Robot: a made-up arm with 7 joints. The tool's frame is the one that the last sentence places. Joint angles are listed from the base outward.
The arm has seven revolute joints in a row. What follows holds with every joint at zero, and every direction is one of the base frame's. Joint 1 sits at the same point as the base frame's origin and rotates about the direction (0.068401, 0.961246, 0.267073), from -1.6 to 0.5 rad. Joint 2 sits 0.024 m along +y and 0.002 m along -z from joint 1 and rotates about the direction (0.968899, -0.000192, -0.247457), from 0 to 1.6 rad. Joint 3 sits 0.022 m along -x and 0.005 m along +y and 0.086 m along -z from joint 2 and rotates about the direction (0.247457, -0.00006, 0.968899), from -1.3 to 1.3 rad. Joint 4 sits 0.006 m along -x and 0.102 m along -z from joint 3 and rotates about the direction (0.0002, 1, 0.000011), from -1.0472 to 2.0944 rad. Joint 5 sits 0.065 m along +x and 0.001 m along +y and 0.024 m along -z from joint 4 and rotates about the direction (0.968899, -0.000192, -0.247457), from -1.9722 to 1.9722 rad. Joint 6 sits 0.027 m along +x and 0.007 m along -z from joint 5 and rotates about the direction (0.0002, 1, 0.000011), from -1.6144 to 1.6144 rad. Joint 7 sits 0.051 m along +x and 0.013 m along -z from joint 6 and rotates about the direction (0.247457, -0.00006, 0.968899), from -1.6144 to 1.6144 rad. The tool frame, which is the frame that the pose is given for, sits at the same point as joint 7; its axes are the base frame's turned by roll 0, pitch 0.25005 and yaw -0.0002 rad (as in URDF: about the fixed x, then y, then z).
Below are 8 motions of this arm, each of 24 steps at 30 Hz.
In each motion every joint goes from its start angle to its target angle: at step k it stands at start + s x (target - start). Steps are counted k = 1, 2, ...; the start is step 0. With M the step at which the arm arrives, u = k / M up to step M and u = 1 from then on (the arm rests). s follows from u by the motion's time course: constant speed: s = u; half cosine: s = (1 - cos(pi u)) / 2; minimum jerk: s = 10 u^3 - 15 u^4 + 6 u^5.
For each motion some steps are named. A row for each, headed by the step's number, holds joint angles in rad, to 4 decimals.
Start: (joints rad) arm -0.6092 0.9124 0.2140 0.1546 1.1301 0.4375 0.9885
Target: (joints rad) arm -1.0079 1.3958 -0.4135 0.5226 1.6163 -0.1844 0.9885
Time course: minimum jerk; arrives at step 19
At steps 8, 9, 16, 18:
8: -0.7505 1.0837 -0.0084 0.2850 1.3024 0.2171 0.9885
9: -0.7889 1.1303 -0.0688 0.3205 1.3493 0.1572 0.9885
16: -0.9957 1.3810 -0.3943 0.5113 1.6014 -0.1654 0.9885
18: -1.0074 1.3951 -0.4127 0.5221 1.6156 -0.1836 0.9885

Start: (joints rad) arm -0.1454 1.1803 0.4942 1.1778 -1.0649 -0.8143 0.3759
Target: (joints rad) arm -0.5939 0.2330 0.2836 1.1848 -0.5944 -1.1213 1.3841
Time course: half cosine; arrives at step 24
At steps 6, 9, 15, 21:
6: -0.2111 1.0416 0.4634 1.1788 -0.9960 -0.8593 0.5235
9: -0.2838 0.8879 0.4292 1.1800 -0.9197 -0.9091 0.6871
15: -0.4555 0.5254 0.3486 1.1826 -0.7396 -1.0265 1.0729
21: -0.5768 0.2691 0.2916 1.1845 -0.6123 -1.1096 1.3457

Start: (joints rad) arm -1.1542 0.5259 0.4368 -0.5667 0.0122 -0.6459 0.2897
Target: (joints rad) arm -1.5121 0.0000 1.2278 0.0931 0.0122 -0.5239 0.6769
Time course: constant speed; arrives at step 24
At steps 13, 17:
13: -1.3481 0.2410 0.8653 -0.2093 0.0122 -0.5798 0.4994
17: -1.4077 0.1534 0.9971 -0.0993 0.0122 -0.5595 0.5640

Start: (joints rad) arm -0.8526 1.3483 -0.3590 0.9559 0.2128 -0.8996 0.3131
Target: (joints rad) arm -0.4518 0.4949 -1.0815 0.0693 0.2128 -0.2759 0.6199
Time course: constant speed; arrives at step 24
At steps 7, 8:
7: -0.7357 1.0994 -0.5697 0.6973 0.2128 -0.7177 0.4026
8: -0.7190 1.0638 -0.5998 0.6604 0.2128 -0.6917 0.4154

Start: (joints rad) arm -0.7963 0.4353 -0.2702 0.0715 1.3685 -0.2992 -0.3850
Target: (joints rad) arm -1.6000 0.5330 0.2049 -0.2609 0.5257 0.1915 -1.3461
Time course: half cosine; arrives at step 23
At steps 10, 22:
10: -1.1164 0.4742 -0.0810 -0.0609 1.0328 -0.1038 -0.7678
22: -1.5963 0.5325 0.2027 -0.2594 0.5296 0.1892 -1.3416

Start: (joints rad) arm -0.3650 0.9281 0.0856 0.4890 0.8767 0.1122 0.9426
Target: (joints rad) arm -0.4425 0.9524 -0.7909 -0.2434 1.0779 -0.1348 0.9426
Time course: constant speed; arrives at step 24
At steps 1, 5, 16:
1: -0.3682 0.9291 0.0491 0.4585 0.8851 0.1019 0.9426
5: -0.3811 0.9332 -0.0970 0.3364 0.9186 0.0607 0.9426
16: -0.4167 0.9443 -0.4987 0.0007 1.0108 -0.0525 0.9426

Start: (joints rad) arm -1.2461 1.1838 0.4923 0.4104 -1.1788 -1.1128 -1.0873
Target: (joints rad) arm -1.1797 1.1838 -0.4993 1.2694 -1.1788 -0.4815 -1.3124
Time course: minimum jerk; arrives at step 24
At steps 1, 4, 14, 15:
1: -1.2461 1.1838 0.4916 0.4110 -1.1788 -1.1124 -1.0875
4: -1.2437 1.1838 0.4571 0.4409 -1.1788 -1.0904 -1.0953
14: -1.2027 1.1838 -0.1556 0.9717 -1.1788 -0.7003 -1.2344
15: -1.1980 1.1838 -0.2264 1.0330 -1.1788 -0.6552 -1.2505

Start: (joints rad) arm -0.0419 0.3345 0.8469 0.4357 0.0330 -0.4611 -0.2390
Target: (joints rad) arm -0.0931 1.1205 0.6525 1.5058 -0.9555 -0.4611 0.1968
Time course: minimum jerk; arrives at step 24
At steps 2, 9, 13, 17, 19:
2: -0.0422 0.3385 0.8459 0.4411 0.0280 -0.4611 -0.2368
9: -0.0560 0.5508 0.7934 0.7302 -0.2390 -0.4611 -0.1191
13: -0.0715 0.7886 0.7346 1.0540 -0.5381 -0.4611 0.0128
17: -0.0853 1.0008 0.6821 1.3429 -0.8050 -0.4611 0.1305
19: -0.0898 1.0698 0.6650 1.4368 -0.8917 -0.4611 0.1687

